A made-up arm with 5 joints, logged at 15 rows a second.
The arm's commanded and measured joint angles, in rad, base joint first. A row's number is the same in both.
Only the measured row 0 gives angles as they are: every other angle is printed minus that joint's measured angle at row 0.
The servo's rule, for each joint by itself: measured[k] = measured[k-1] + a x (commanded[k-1-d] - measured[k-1]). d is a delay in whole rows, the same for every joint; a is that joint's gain. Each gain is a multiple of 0.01, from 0.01 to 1. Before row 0 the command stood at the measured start. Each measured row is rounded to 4 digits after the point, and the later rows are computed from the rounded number. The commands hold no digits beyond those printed.
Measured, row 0:
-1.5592 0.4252 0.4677 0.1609 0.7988
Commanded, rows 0 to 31:
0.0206 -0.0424 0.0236 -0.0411 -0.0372
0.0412 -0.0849 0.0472 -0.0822 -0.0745
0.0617 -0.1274 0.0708 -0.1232 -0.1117
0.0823 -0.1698 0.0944 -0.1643 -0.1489
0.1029 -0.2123 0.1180 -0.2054 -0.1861
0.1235 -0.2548 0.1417 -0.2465 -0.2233
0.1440 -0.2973 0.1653 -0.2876 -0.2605
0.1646 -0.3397 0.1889 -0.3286 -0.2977
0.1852 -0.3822 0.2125 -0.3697 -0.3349
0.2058 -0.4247 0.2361 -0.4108 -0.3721
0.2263 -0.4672 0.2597 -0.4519 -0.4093
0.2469 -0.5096 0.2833 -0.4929 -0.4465
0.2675 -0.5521 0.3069 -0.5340 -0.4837
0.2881 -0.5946 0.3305 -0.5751 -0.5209
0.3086 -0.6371 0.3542 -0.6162 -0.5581
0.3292 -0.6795 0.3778 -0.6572 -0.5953
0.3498 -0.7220 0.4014 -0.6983 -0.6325
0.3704 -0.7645 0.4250 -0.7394 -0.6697
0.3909 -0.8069 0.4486 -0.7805 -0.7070
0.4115 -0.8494 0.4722 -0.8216 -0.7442
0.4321 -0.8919 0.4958 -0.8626 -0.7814
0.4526 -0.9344 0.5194 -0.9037 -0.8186
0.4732 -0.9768 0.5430 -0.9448 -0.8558
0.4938 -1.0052 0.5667 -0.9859 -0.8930
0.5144 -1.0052 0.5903 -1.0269 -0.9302
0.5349 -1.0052 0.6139 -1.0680 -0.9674
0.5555 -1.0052 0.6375 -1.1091 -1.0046
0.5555 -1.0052 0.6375 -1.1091 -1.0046
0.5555 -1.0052 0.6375 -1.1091 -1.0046
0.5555 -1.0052 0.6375 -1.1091 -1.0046
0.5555 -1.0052 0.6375 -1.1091 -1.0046
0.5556 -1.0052 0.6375 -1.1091 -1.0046
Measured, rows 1 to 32:
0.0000 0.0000 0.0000 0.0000 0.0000
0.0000 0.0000 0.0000 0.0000 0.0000
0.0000 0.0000 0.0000 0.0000 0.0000
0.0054 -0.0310 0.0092 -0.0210 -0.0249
0.0147 -0.0703 0.0240 -0.0522 -0.0581
0.0269 -0.1120 0.0423 -0.0884 -0.0940
0.0413 -0.1542 0.0626 -0.1271 -0.1308
0.0573 -0.1966 0.0842 -0.1670 -0.1679
0.0745 -0.2391 0.1066 -0.2075 -0.2050
0.0926 -0.2816 0.1295 -0.2484 -0.2422
0.1113 -0.3240 0.1527 -0.2893 -0.2794
0.1305 -0.3665 0.1760 -0.3303 -0.3166
0.1501 -0.4090 0.1994 -0.3714 -0.3538
0.1699 -0.4515 0.2229 -0.4125 -0.3910
0.1899 -0.4939 0.2465 -0.4535 -0.4282
0.2101 -0.5364 0.2701 -0.4946 -0.4654
0.2304 -0.5789 0.2937 -0.5357 -0.5026
0.2507 -0.6214 0.3173 -0.5768 -0.5398
0.2711 -0.6638 0.3409 -0.6178 -0.5770
0.2916 -0.7063 0.3645 -0.6589 -0.6142
0.3121 -0.7488 0.3881 -0.7000 -0.6514
0.3326 -0.7912 0.4117 -0.7411 -0.6887
0.3531 -0.8337 0.4353 -0.7822 -0.7259
0.3736 -0.8762 0.4589 -0.8232 -0.7631
0.3941 -0.9187 0.4825 -0.8643 -0.8003
0.4147 -0.9611 0.5061 -0.9054 -0.8375
0.4353 -0.9933 0.5297 -0.9465 -0.8747
0.4559 -1.0020 0.5533 -0.9875 -0.9119
0.4764 -1.0043 0.5769 -1.0286 -0.9491
0.4970 -1.0050 0.6005 -1.0697 -0.9863
0.5122 -1.0051 0.6149 -1.0898 -0.9986
0.5235 -1.0052 0.6237 -1.0996 -1.0026
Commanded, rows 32 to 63:
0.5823 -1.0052 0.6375 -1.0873 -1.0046
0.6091 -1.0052 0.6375 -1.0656 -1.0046
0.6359 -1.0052 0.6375 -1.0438 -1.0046
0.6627 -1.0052 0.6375 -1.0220 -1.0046
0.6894 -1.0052 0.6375 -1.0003 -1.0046
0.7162 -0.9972 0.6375 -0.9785 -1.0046
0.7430 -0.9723 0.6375 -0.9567 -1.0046
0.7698 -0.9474 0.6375 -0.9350 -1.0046
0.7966 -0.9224 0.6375 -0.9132 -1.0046
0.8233 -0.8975 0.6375 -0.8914 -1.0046
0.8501 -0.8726 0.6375 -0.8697 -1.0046
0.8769 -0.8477 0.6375 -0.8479 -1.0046
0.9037 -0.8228 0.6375 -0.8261 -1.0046
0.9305 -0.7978 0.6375 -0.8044 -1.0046
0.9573 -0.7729 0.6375 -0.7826 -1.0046
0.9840 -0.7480 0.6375 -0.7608 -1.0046
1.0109 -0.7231 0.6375 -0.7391 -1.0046
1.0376 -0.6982 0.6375 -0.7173 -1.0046
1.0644 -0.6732 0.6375 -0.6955 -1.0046
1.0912 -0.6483 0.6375 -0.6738 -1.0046
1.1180 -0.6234 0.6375 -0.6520 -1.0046
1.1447 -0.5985 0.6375 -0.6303 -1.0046
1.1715 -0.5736 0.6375 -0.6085 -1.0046
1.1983 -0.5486 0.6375 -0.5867 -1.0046
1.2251 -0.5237 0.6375 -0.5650 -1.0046
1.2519 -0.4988 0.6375 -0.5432 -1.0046
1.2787 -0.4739 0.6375 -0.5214 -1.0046
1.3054 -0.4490 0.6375 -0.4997 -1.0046
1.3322 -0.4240 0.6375 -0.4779 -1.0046
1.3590 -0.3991 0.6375 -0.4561 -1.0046
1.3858 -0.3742 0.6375 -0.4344 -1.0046
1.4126 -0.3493 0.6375 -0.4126 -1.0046
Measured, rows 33 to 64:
0.5318 -1.0052 0.6291 -1.1044 -1.0039
0.5380 -1.0052 0.6324 -1.1068 -1.0044
0.5426 -1.0052 0.6344 -1.1080 -1.0045
0.5529 -1.0052 0.6356 -1.0974 -1.0046
0.5675 -1.0052 0.6363 -1.0812 -1.0046
0.5853 -1.0052 0.6368 -1.0621 -1.0046
0.6054 -1.0052 0.6371 -1.0416 -1.0046
0.6272 -1.0052 0.6373 -1.0205 -1.0046
0.6503 -0.9994 0.6374 -0.9991 -1.0046
0.6744 -0.9796 0.6374 -0.9775 -1.0046
0.6992 -0.9561 0.6374 -0.9558 -1.0046
0.7245 -0.9315 0.6374 -0.9341 -1.0046
0.7502 -0.9067 0.6374 -0.9123 -1.0046
0.7762 -0.8818 0.6374 -0.8906 -1.0046
0.8024 -0.8569 0.6374 -0.8688 -1.0046
0.8287 -0.8320 0.6374 -0.8470 -1.0046
0.8552 -0.8070 0.6374 -0.8253 -1.0046
0.8817 -0.7821 0.6374 -0.8035 -1.0046
0.9083 -0.7572 0.6374 -0.7817 -1.0046
0.9350 -0.7323 0.6374 -0.7600 -1.0046
0.9617 -0.7074 0.6374 -0.7382 -1.0046
0.9884 -0.6824 0.6374 -0.7164 -1.0046
1.0151 -0.6575 0.6374 -0.6947 -1.0046
1.0419 -0.6326 0.6374 -0.6729 -1.0046
1.0686 -0.6077 0.6374 -0.6512 -1.0046
1.0954 -0.5828 0.6374 -0.6294 -1.0046
1.1222 -0.5578 0.6374 -0.6076 -1.0046
1.1490 -0.5329 0.6374 -0.5859 -1.0046
1.1758 -0.5080 0.6374 -0.5641 -1.0046
1.2026 -0.4831 0.6374 -0.5423 -1.0046
1.2293 -0.4582 0.6374 -0.5206 -1.0046
1.2561 -0.4332 0.6374 -0.4988 -1.0046

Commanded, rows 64 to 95:
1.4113 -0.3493 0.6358 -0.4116 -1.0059
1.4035 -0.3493 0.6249 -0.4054 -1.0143
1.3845 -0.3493 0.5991 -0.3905 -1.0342
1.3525 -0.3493 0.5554 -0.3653 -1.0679
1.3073 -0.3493 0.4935 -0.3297 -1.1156
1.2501 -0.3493 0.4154 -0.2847 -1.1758
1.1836 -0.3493 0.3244 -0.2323 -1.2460
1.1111 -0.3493 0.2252 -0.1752 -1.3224
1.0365 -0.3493 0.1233 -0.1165 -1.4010
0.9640 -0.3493 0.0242 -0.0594 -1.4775
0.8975 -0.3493 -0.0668 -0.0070 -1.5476
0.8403 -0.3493 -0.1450 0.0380 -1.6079
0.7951 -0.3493 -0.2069 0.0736 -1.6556
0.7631 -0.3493 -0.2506 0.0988 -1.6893
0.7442 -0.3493 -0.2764 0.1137 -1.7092
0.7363 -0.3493 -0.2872 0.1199 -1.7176
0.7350 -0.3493 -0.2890 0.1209 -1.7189
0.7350 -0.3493 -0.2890 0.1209 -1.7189
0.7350 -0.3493 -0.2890 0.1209 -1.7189
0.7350 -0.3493 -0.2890 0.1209 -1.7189
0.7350 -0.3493 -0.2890 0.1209 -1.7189
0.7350 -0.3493 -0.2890 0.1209 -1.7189
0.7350 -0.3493 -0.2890 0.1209 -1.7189
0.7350 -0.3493 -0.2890 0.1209 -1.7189
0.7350 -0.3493 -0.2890 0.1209 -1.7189
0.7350 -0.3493 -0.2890 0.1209 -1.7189
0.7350 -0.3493 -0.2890 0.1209 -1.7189
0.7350 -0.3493 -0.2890 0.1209 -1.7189
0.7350 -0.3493 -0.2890 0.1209 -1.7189
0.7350 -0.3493 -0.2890 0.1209 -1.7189
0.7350 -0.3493 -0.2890 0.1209 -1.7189
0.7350 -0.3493 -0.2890 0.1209 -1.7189
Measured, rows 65 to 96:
1.2829 -0.4083 0.6374 -0.4770 -1.0046
1.3097 -0.3834 0.6374 -0.4553 -1.0046
1.3365 -0.3585 0.6374 -0.4335 -1.0046
1.3559 -0.3518 0.6368 -0.4223 -1.0055
1.3683 -0.3500 0.6322 -0.4137 -1.0114
1.3725 -0.3495 0.6193 -0.4019 -1.0267
1.3673 -0.3494 0.5944 -0.3832 -1.0543
1.3517 -0.3493 0.5550 -0.3559 -1.0954
1.3253 -0.3493 0.5006 -0.3196 -1.1493
1.2885 -0.3493 0.4319 -0.2751 -1.2141
1.2424 -0.3493 0.3513 -0.2242 -1.2867
1.1889 -0.3493 0.2624 -0.1693 -1.3633
1.1304 -0.3493 0.1695 -0.1133 -1.4398
1.0698 -0.3493 0.0773 -0.0591 -1.5120
1.0101 -0.3493 -0.0094 -0.0096 -1.5763
0.9542 -0.3493 -0.0864 0.0328 -1.6294
0.9045 -0.3493 -0.1504 0.0665 -1.6695
0.8628 -0.3493 -0.1995 0.0906 -1.6961
0.8299 -0.3493 -0.2337 0.1055 -1.7105
0.8052 -0.3493 -0.2553 0.1134 -1.7161
0.7869 -0.3493 -0.2684 0.1172 -1.7180
0.7734 -0.3493 -0.2764 0.1191 -1.7186
0.7634 -0.3493 -0.2813 0.1200 -1.7188
0.7560 -0.3493 -0.2843 0.1205 -1.7189
0.7505 -0.3493 -0.2861 0.1207 -1.7189
0.7465 -0.3493 -0.2872 0.1208 -1.7189
0.7435 -0.3493 -0.2879 0.1209 -1.7189
0.7413 -0.3493 -0.2883 0.1209 -1.7189
0.7397 -0.3493 -0.2886 0.1209 -1.7189
0.7385 -0.3493 -0.2888 0.1209 -1.7189
0.7376 -0.3493 -0.2889 0.1209 -1.7189
0.7369 -0.3493 -0.2889 0.1209 -1.7189

